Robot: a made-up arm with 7 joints.
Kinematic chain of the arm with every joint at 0, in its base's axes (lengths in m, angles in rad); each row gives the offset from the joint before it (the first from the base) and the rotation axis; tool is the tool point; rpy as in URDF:
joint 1: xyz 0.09 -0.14 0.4 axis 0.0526 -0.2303 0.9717
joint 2: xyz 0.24 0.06 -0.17 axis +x
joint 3: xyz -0.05 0 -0.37 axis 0.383 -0.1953 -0.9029
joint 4: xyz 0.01 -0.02 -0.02 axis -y
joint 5: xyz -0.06 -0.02 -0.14 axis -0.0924 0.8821 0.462
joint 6: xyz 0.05 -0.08 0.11 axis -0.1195 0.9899 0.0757
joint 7: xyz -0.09 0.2 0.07 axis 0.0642 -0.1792 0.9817
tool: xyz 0.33 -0.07 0.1 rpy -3.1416 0 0
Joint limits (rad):
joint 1: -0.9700..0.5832
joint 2: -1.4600..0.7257
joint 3: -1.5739..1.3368
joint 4: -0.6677..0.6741
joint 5: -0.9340..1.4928
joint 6: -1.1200..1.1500
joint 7: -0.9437..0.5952
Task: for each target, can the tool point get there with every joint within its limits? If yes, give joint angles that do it. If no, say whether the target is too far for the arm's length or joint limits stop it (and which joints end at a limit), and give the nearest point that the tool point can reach.
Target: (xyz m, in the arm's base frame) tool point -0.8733 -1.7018 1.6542
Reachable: no: too far | nearest point -0.3168 -0.6716 0.5080 | short by 1.639 m
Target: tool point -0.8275 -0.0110 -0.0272
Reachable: no: joint limits stop it (at a limit: joint 1, joint 4, joint 5, joint 7) | nearest point -0.5105 -0.1958 -0.0074 | short by 0.367 m
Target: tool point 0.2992 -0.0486 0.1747
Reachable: yes | joints -0.3309 0.4891 -0.3164 -0.1434 -0.5509 -0.4806 0.2890
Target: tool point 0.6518 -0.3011 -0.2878
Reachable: yes | joints 0.3330 -0.9462 -0.2038 0.4020 0.9592 0.6397 0.0877
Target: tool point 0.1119 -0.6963 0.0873
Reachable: yes | joints -0.7487 -0.8491 0.9200 0.0574 0.3570 0.3013 -0.1523
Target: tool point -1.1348 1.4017 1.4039
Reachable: no: too far | nearest point -0.1226 0.5651 0.2148 | short by 1.772 m
